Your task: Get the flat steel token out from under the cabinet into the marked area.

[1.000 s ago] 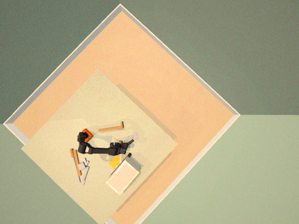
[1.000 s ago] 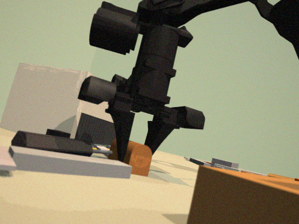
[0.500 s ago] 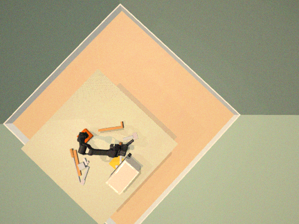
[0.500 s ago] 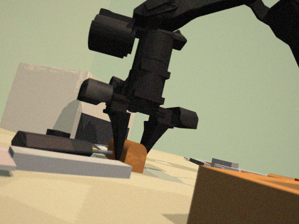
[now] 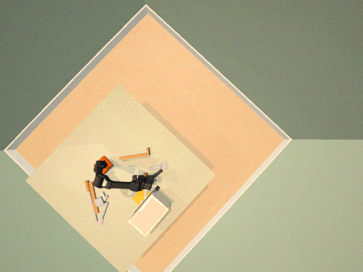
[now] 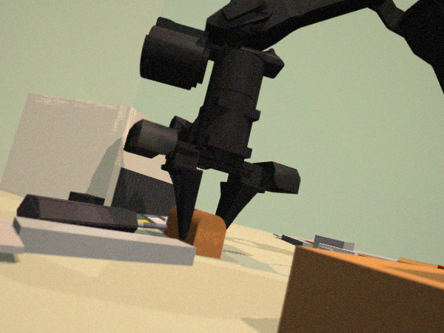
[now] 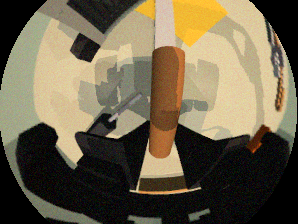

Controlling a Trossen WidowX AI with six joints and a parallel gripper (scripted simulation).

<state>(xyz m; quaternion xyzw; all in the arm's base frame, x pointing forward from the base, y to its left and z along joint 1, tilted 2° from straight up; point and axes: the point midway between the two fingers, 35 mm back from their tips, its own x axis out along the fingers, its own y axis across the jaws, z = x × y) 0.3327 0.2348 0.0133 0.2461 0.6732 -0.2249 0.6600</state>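
Now: the dark screwdriver 7 cm to the left of my gripper tip and 5 cm ahead of it. The rest, counted from my gripper tip: token (18 cm to the right, 17 cm ahead); then orange stick (51 cm to the right, 14 cm behind).
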